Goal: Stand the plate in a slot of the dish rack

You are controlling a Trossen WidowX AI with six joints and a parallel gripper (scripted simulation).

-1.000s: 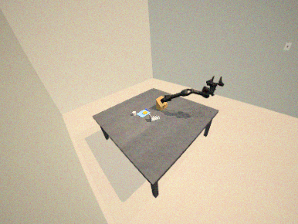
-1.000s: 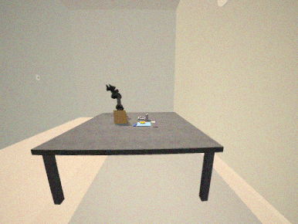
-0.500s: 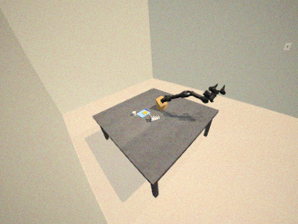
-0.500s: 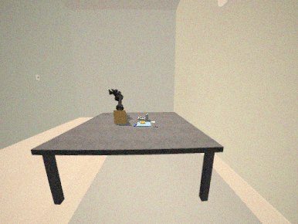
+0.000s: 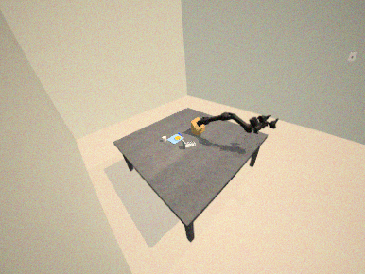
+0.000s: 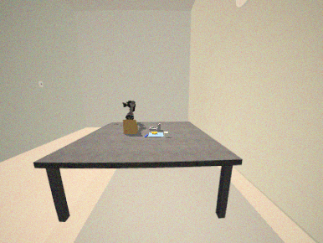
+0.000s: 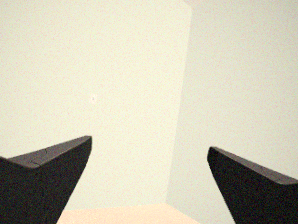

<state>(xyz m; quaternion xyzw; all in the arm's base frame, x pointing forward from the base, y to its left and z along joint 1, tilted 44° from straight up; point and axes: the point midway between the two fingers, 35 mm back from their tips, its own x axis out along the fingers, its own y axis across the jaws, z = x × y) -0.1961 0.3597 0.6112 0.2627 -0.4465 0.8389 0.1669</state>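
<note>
Now: the yellow plate 780 mm to the right of my gripper tip, 500 mm ahead of it and 310 mm below it. The rest, counted from my gripper tip: white cup (880 mm to the right, 620 mm ahead, 300 mm below); then wire dish rack (590 mm to the right, 500 mm ahead, 300 mm below); then blue utensil (840 mm to the right, 420 mm ahead, 320 mm below).
</note>
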